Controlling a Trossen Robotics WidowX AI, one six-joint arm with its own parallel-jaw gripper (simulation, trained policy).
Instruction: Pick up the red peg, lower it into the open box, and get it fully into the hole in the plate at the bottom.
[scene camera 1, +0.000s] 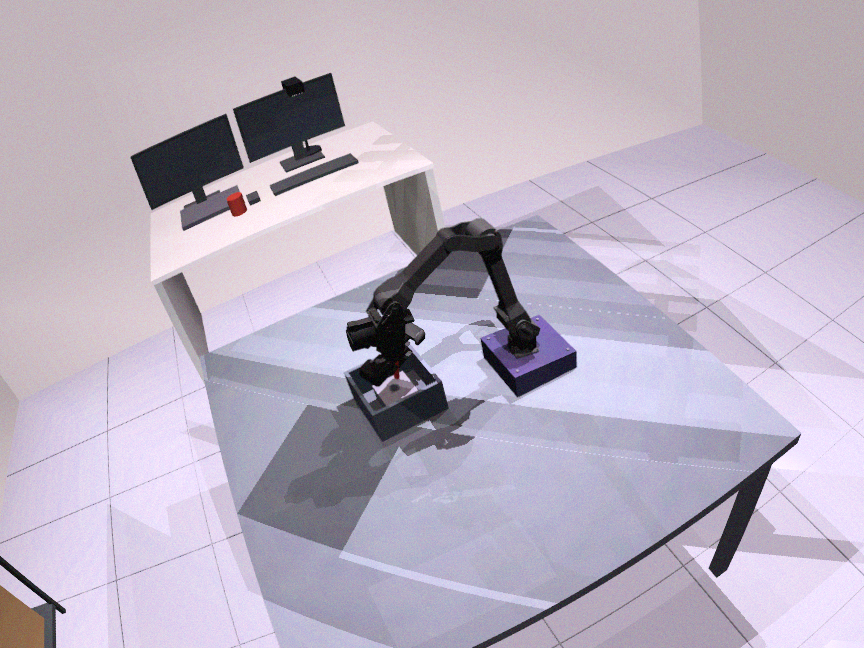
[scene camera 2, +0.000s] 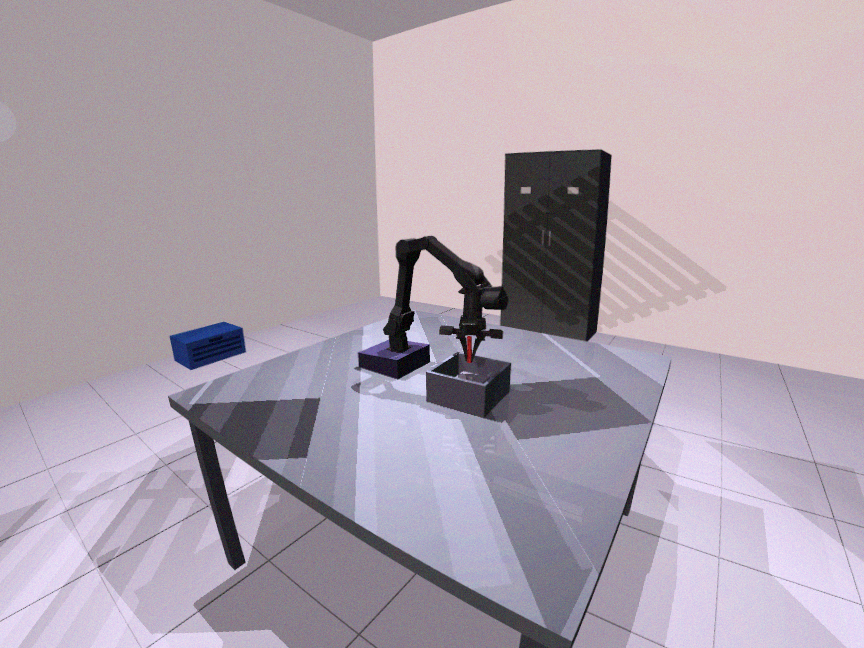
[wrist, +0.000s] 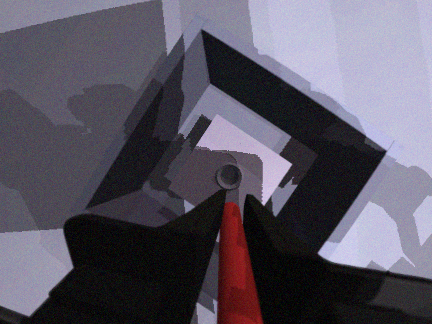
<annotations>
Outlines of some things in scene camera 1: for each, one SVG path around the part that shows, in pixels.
My gripper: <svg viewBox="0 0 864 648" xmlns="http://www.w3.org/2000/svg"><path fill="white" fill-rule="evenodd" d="M425 331L414 323L405 324L405 337L400 343L387 344L380 338L379 344L370 347L376 347L376 351L381 354L378 354L373 361L368 359L359 367L359 375L376 387L381 386L388 375L392 377L396 370L412 354L412 350L408 347L410 345L408 340L411 339L415 342L415 345L420 345L425 339Z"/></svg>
A box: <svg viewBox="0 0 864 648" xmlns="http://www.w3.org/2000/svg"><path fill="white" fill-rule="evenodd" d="M411 344L408 347L412 350L412 354L399 368L399 372L403 371L417 390L384 408L376 398L373 384L359 375L359 367L364 363L344 372L354 399L382 442L449 409L442 381Z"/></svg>
</annotations>
